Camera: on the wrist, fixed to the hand. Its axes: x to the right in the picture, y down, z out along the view.
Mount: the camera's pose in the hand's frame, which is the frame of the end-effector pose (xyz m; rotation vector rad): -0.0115 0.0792 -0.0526 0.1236 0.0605 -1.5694
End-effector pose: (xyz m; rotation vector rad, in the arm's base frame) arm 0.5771 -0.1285 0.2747 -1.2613 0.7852 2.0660
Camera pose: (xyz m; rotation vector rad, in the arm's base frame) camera 0.5527 -0.2210 0.2795 -1.1853 -0.1630 0.6727
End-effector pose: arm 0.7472 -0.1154 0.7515 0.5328 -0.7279 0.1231
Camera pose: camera 0.7474 -0.0199 0.7445 1.0770 -0.0869 -1.2745
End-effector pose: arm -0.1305 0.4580 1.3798 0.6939 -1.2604 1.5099
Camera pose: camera -0.1916 0.5079 1.3256 1.2513 -0.2512 0.2629
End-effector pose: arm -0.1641 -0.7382 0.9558 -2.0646 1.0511 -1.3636
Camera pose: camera -0.2421 -0.7752 0.9144 2.2037 0.8030 1.5689
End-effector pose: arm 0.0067 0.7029 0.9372 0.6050 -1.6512 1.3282
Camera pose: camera -0.0344 0.7744 0.8885 1.4577 -0.5705 0.2315
